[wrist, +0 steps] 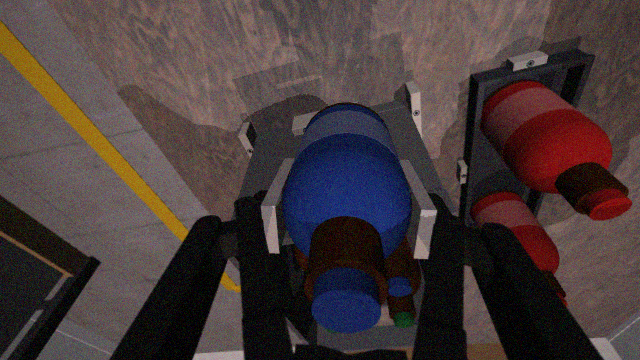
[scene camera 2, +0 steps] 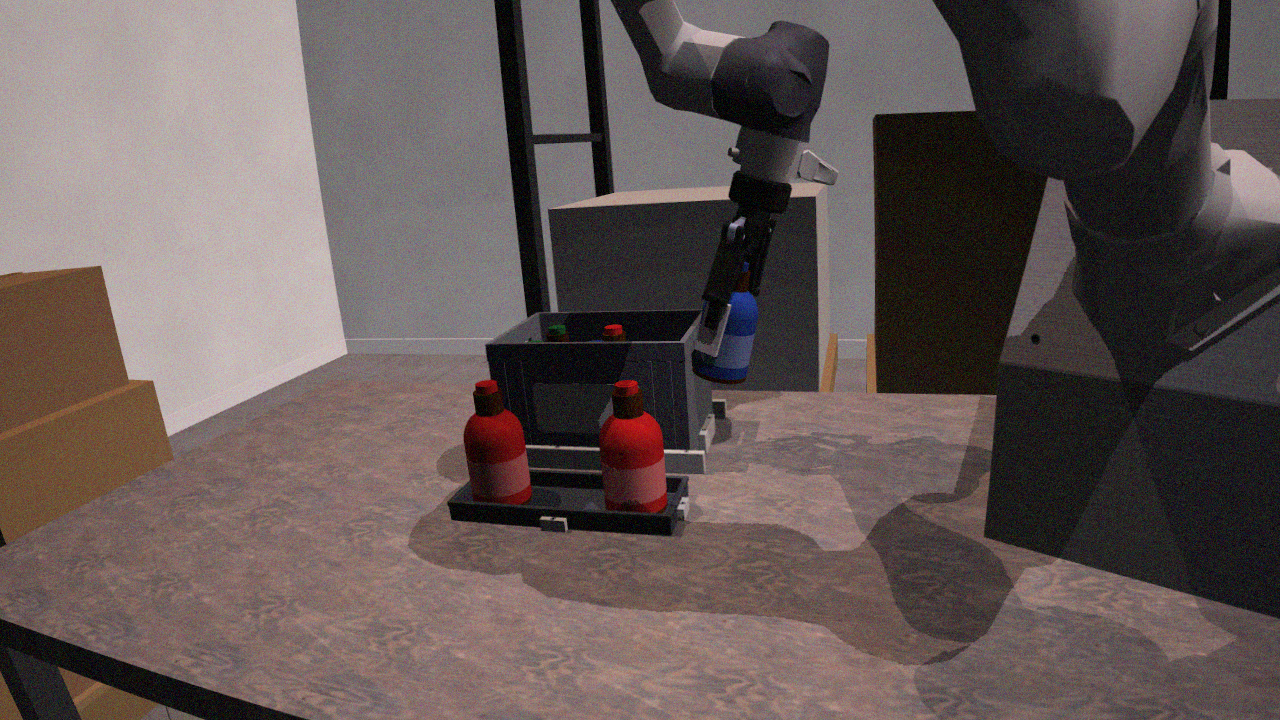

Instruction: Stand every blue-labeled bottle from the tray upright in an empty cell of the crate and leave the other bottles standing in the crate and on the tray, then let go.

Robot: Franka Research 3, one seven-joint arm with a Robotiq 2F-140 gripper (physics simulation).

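My gripper is shut on a blue bottle with a blue cap, held nearly upright above the table. In the scene view it hangs by the crate's right end, its base lower in the picture than the rim. The grey crate holds a green-capped bottle, a red-capped bottle and a blue-capped bottle. The held bottle hides much of the cells. Two red bottles stand on the dark tray.
White brackets stand around the crate's base. The tray lies close in front of the crate. A large grey box and a brown panel stand behind the table. Cardboard boxes stand at the left.
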